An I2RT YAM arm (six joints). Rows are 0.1 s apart.
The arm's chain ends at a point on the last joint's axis. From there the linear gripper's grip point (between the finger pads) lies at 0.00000 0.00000 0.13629 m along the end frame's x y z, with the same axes.
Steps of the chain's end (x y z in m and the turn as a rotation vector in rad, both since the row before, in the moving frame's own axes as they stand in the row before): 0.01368, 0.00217, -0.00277, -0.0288, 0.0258, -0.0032; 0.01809, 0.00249, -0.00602, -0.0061, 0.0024, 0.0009; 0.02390, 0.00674, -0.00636, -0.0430, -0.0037, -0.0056; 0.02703, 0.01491, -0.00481, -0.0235, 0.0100, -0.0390; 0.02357, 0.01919, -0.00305, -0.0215, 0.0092, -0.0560; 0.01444, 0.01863, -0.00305, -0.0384, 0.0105, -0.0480
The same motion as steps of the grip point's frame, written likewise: 0.01720, 0.00609, -0.00287, -0.0288, 0.0258, -0.0032; 0.01842, 0.00332, -0.00602, -0.0061, 0.0024, 0.0009; 0.02341, 0.01260, -0.00649, -0.0430, -0.0037, -0.0056; 0.02845, 0.01809, -0.00485, -0.0235, 0.0100, -0.0390; 0.02491, 0.02208, -0.00309, -0.0215, 0.0092, -0.0560; 0.01600, 0.02383, -0.00316, -0.0384, 0.0105, -0.0480
